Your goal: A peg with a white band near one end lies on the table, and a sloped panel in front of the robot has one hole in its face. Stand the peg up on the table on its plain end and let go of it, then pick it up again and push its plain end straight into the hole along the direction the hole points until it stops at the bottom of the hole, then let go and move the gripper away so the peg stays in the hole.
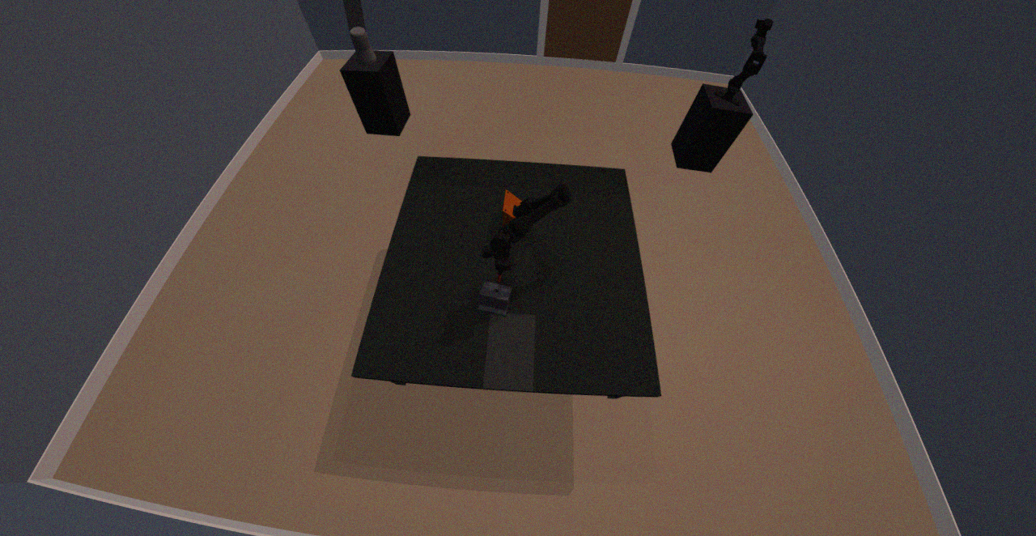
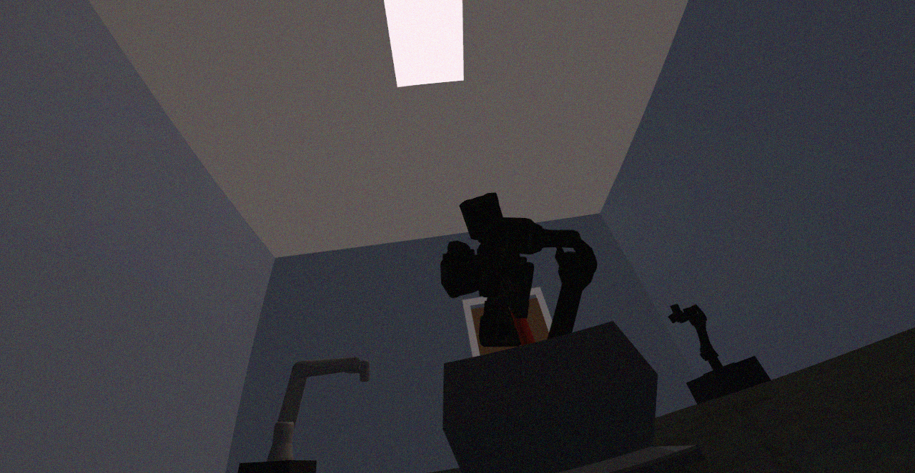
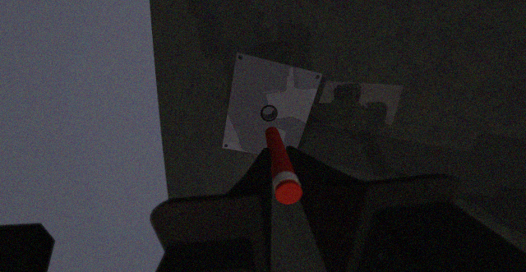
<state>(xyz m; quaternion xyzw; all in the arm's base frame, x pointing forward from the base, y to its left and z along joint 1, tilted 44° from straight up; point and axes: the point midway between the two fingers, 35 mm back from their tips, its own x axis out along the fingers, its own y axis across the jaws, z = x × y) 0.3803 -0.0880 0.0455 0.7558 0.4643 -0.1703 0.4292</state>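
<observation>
My gripper tip is 100 mm above the grey sloped panel, 60 mm short of it and 10 mm to the left of it. From my gripper tip the other things lie so: red peg (10 mm behind, 10 mm above).
</observation>
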